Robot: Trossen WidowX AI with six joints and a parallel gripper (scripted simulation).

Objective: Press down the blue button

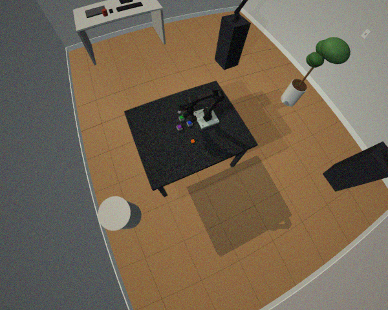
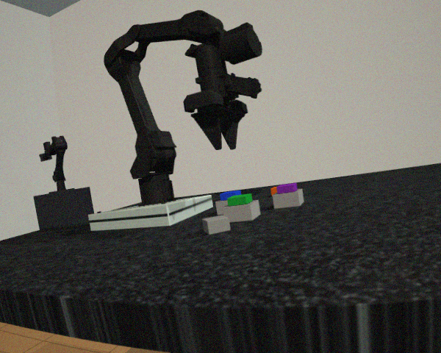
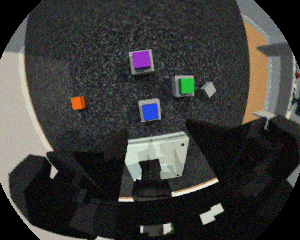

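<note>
Now: the blue button 10 mm behind my gripper tip and 90 mm below it. Round my gripper tip: green button 40 mm ahead, 90 mm to the right, 90 mm below; small grey block 20 mm ahead, 170 mm to the right, 110 mm below; purple button 100 mm ahead, 90 mm below.
</note>
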